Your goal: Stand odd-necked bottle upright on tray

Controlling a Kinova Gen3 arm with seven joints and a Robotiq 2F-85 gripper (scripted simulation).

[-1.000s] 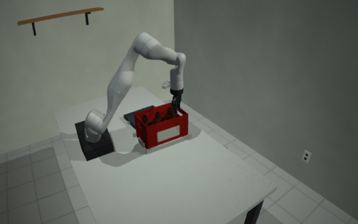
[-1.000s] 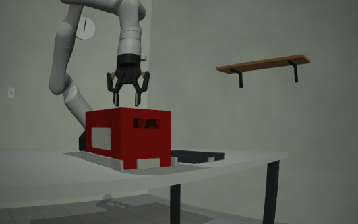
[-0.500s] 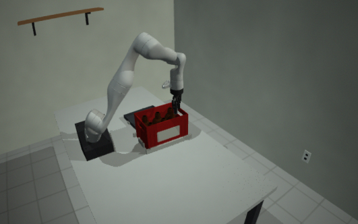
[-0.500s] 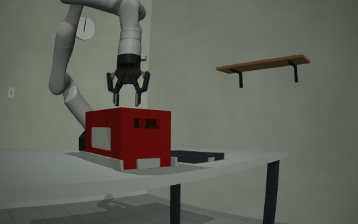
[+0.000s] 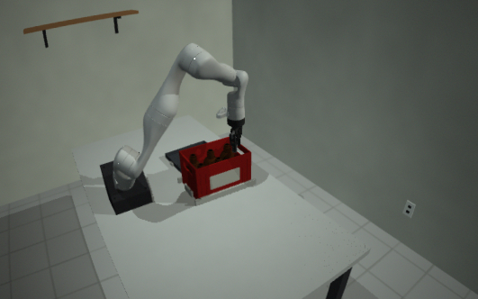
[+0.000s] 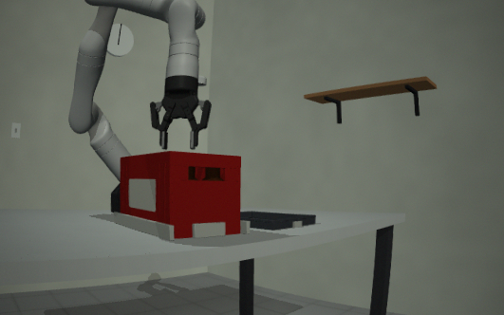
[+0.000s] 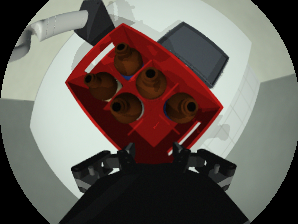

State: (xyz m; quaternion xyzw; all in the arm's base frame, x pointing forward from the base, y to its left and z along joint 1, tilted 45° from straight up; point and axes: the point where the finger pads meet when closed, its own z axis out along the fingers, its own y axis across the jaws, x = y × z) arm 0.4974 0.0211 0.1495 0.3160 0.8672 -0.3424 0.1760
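Right now the red crate is 120 mm below my hand, 90 mm behind it and 40 mm to the left of it. From my hand the other things lie so: dark tray (320 mm to the left, 190 mm below, 100 mm behind).
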